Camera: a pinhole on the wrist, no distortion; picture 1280 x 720 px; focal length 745.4 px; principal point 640.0 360.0 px. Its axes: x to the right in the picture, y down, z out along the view. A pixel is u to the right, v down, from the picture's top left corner.
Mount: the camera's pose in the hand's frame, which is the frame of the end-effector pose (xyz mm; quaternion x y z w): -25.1 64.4 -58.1 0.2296 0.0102 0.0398 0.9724
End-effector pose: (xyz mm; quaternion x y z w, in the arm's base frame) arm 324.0 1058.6 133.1 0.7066 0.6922 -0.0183 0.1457
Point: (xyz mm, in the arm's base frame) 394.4 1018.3 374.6
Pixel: behind the camera
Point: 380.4 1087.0 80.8
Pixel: 1079.0 553.4
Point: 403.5 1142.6 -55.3
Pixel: 1142.5 610.9
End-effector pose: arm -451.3 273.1 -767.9 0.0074 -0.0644 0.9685 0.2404
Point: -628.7 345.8 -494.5
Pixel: 1134.3 489.8
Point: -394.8 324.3 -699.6
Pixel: 596.2 29.1
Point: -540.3 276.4 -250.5
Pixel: 801.1 584.9
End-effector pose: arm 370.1 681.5 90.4 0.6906 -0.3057 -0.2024 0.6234
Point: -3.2 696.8 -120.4
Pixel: 45.6 316.8
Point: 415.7 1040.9 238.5
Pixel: behind the camera
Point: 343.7 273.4 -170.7
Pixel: 971.0 210.3
